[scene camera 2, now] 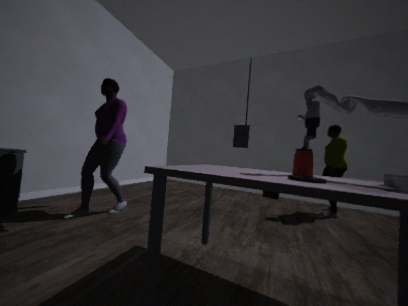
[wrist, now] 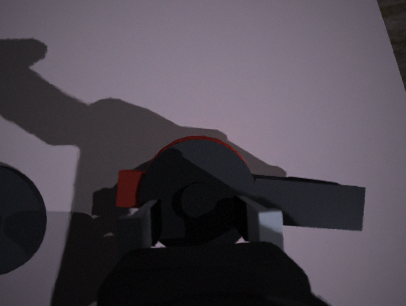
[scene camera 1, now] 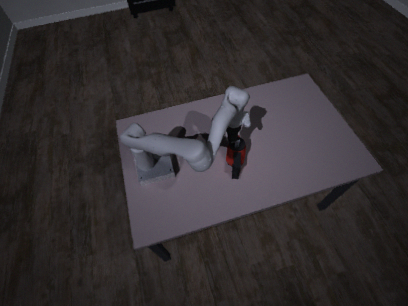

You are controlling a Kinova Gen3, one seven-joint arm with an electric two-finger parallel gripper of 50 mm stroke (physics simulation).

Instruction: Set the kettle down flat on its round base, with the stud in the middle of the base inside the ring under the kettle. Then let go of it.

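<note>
The red kettle (scene camera 1: 230, 157) (scene camera 2: 303, 162) (wrist: 129, 189) stands upright on the table, apart from its round base. Its dark lid with a round knob faces up. Its dark handle (scene camera 1: 236, 170) (wrist: 320, 205) points right in the wrist view, and its red spout points left. The round base (scene camera 2: 317, 180) (wrist: 22, 225) is a dark disc lying flat beyond the spout side, cut by the left edge of the wrist view. Its stud is mostly out of frame there. My gripper (scene camera 1: 237, 142) (scene camera 2: 306, 146) (wrist: 198, 213) is open and empty, pointing down close over the lid, its fingers on either side of the knob.
The pale table (scene camera 1: 300, 125) (scene camera 2: 225, 172) (wrist: 310, 100) carries the arm's mounting plate (scene camera 1: 157, 172) at its left in scene camera 1. Two people, in purple (scene camera 2: 111, 120) and yellow-green (scene camera 2: 336, 152), are on the floor around the table. A grey box (scene camera 2: 241, 136) shows near the back wall.
</note>
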